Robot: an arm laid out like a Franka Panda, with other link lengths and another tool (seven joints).
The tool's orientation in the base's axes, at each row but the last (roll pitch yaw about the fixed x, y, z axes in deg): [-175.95 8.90 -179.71]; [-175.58 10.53 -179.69]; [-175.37 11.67 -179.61]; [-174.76 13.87 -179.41]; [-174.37 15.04 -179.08]
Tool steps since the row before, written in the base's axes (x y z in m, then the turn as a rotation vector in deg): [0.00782 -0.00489 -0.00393 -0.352 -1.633 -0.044]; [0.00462 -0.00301 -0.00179 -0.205 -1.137 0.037]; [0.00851 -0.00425 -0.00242 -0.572 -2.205 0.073]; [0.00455 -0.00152 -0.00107 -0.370 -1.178 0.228]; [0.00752 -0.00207 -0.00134 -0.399 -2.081 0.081]
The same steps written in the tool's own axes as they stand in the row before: [-0.00709 -0.00456 0.00542 0.363 -1.628 0.103]; [-0.00420 -0.00283 0.00283 0.201 -1.138 0.013]; [-0.00782 -0.00396 0.00442 0.560 -2.209 -0.012]; [-0.00415 -0.00137 0.00226 0.316 -1.198 -0.204]; [-0.00688 -0.00186 0.00344 0.397 -2.083 0.014]
